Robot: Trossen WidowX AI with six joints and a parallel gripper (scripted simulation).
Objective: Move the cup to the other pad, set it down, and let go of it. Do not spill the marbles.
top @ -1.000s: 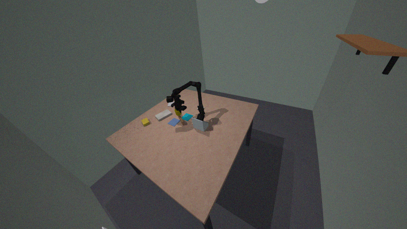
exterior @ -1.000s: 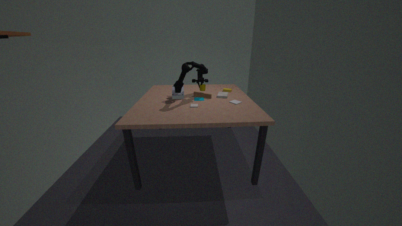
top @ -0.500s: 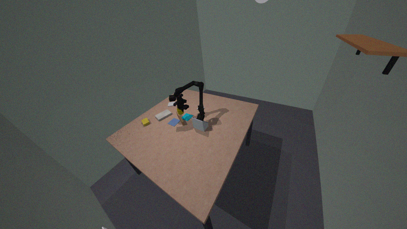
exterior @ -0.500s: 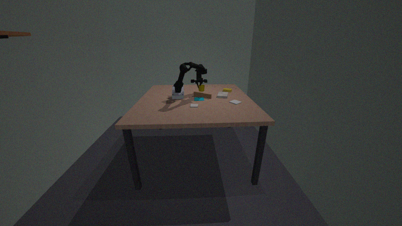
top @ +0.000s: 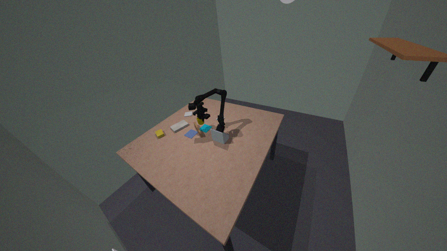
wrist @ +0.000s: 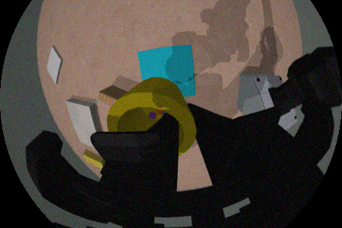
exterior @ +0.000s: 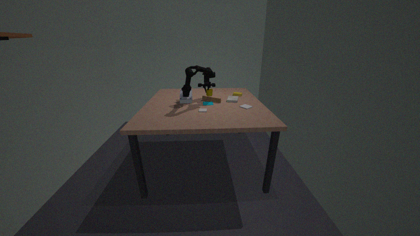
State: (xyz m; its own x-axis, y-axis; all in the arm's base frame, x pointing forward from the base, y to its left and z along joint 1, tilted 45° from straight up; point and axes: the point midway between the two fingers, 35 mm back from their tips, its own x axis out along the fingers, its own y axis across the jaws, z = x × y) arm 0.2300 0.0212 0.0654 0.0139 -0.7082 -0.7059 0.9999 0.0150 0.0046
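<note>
The teal pad is 130 mm below my gripper tip, 20 mm to the right of it and 10 mm ahead of it. Also, from my gripper tip: yellow cup 20 mm ahead; wooden bar 100 mm below, 50 mm to the left, 50 mm ahead; small white tile 240 mm to the right, 110 mm below, 40 mm behind.
</note>
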